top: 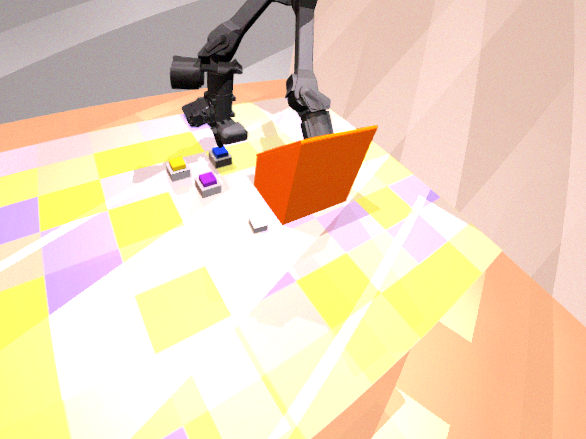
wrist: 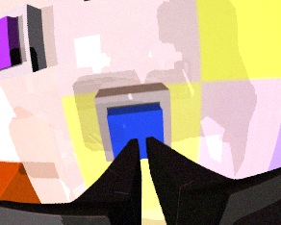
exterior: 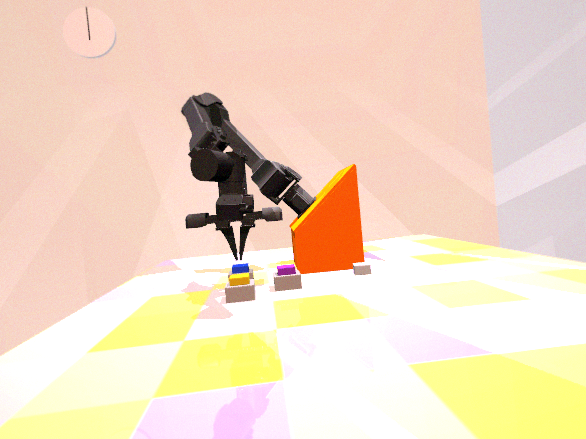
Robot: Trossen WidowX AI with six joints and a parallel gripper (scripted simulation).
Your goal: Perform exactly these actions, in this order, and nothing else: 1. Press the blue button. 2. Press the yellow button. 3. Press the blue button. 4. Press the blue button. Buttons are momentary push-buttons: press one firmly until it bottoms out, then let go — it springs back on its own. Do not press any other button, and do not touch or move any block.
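My gripper tip is 2 cm above the blue button. From my gripper tip the other things lie so: yellow button: 11 cm ahead, 2 cm to the left, 2 cm below; then magenta button: 10 cm to the left, 6 cm ahead, 2 cm below.
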